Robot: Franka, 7 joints.
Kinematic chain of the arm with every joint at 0, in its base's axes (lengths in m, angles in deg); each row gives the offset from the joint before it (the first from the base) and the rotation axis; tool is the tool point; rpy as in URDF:
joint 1: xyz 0 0 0.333 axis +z
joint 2: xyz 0 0 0 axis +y
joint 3: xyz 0 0 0.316 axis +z
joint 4: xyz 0.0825 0 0 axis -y
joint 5: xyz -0.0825 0 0.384 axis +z
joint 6: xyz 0 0 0 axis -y
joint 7: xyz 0.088 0 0 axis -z
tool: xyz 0 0 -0.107 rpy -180 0 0
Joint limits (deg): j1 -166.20..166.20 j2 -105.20..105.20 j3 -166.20..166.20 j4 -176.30..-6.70 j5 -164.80..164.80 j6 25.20..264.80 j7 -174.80..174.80
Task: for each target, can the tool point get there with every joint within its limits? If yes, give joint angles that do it. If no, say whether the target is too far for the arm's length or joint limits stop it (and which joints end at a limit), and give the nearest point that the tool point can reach.
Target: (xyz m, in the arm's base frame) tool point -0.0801 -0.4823 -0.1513
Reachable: yes | joints -89.61 72.97 -5.91 -98.39 -82.30 131.89 -75.32
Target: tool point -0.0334 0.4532 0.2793
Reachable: yes | joints 8.84 -29.48 89.17 -147.87 -2.19 152.54 -63.24
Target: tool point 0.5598 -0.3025 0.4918
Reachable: yes | joints -80.80 15.34 61.10 -108.99 57.88 164.30 14.72
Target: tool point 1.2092 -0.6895 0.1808
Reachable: no: too far | nearest point 0.7408 -0.4224 0.2398 | short by 0.542 m
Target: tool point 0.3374 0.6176 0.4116
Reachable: yes | joints -64.49 -77.50 82.38 -95.17 125.94 88.93 141.19
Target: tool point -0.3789 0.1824 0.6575
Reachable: yes | joints 94.25 -50.04 48.55 -137.35 36.54 174.72 -10.88
